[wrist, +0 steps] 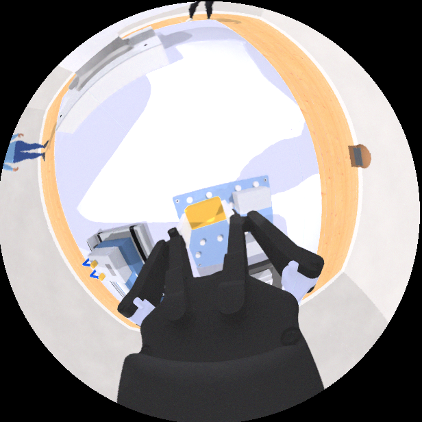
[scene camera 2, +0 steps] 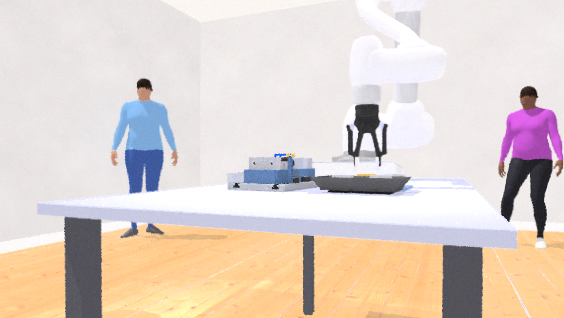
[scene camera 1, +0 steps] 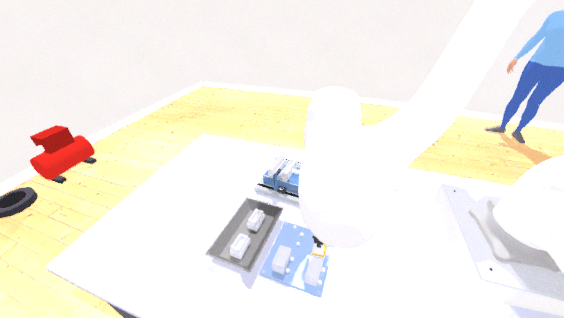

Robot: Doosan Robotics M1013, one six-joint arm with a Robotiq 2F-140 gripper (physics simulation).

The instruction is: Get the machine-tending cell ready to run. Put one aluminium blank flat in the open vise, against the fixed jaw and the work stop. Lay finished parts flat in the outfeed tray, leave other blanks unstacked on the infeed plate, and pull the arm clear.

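Frame: origin at the arm's base, x right, y back, z down, level; metres.
Where they show: gripper, fingertip midpoint: (scene camera 1: 320, 242); arm's base, origin of the base link: (scene camera 2: 360, 163) (scene camera 1: 509, 238).
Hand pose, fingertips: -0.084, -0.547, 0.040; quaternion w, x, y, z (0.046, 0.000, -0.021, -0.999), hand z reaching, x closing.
Each offset is from my fingertips to the top centre of the thing, as dx, dy, dz. Level surfaces: height alone.
My gripper (scene camera 1: 318, 242) (scene camera 2: 367, 164) (wrist: 205, 213) is shut on an orange-topped block {+0.000, +0.001, -0.011} (scene camera 1: 319, 250) (scene camera 2: 366, 175) (wrist: 205, 212), low at the blue infeed plate {-0.032, -0.052, +0.024} (scene camera 1: 289, 235) (wrist: 212, 251); whether the block touches the plate is unclear. Two grey blanks, one {-0.070, -0.100, -0.012} (scene camera 1: 281, 259) and another {-0.085, -0.009, -0.012} (scene camera 1: 314, 271) (wrist: 251, 200), lie apart on the plate. The dark outfeed tray (scene camera 1: 229, 225) (scene camera 2: 362, 184) holds two finished parts, one {+0.047, -0.209, -0.015} (scene camera 1: 256, 220) and another {-0.055, -0.226, -0.015} (scene camera 1: 240, 245), apart. The blue and grey vise {+0.263, -0.097, -0.067} (scene camera 1: 282, 176) (scene camera 2: 267, 176) (wrist: 120, 252) is beyond the tray; the arm partly hides it in scene camera 1.
The white arm (scene camera 1: 332, 165) (scene camera 2: 367, 60) stands over the white table {dz +0.032} (scene camera 1: 165, 200) (scene camera 2: 250, 210). Its mounting plate (scene camera 1: 465, 220) is at the right in scene camera 1. A person in blue (scene camera 1: 547, 55) (scene camera 2: 144, 125) and one in magenta (scene camera 2: 534, 130) stand beyond the table.
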